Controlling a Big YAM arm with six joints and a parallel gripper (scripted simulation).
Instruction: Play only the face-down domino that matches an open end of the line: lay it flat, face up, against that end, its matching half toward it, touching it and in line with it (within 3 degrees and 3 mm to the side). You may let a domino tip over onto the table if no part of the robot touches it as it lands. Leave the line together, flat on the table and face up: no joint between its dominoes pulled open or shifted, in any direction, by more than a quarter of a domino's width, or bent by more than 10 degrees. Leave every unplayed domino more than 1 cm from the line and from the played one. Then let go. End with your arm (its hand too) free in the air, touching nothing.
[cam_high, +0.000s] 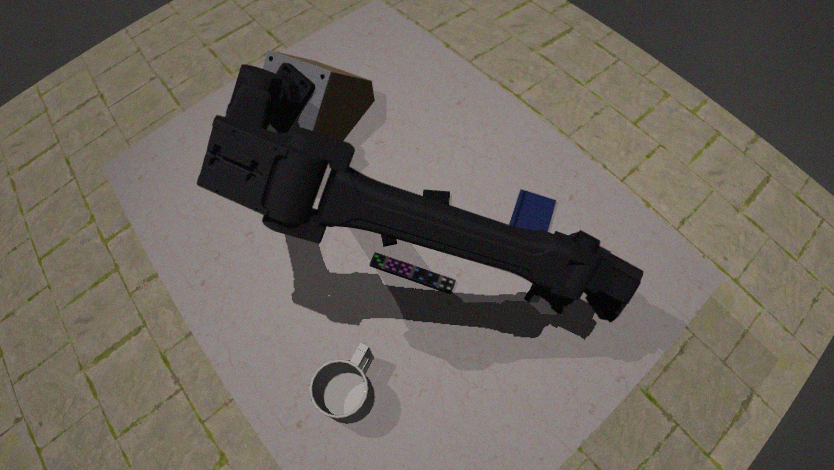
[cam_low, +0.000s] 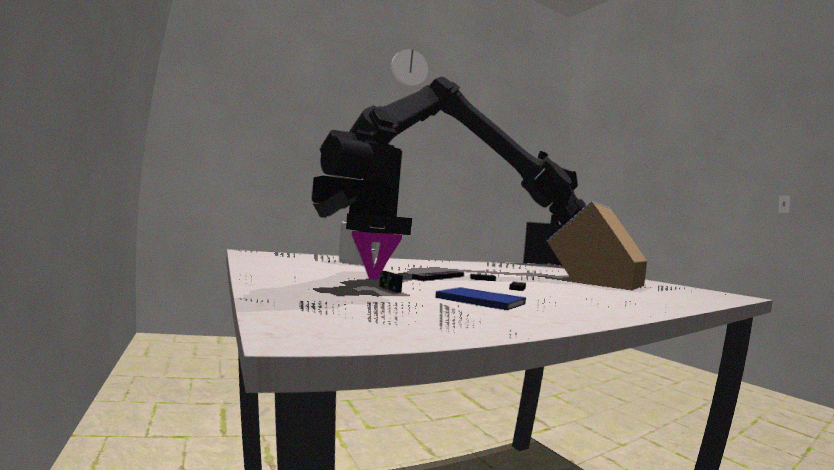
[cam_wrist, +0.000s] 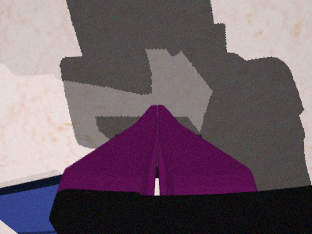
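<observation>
Right now my hand is 3 cm past the domino and 1 cm above it. Also, from my hand: blue book: 13 cm behind, 11 cm to the left, 2 cm below; mug: 37 cm to the right, 16 cm behind, 2 cm above.
</observation>
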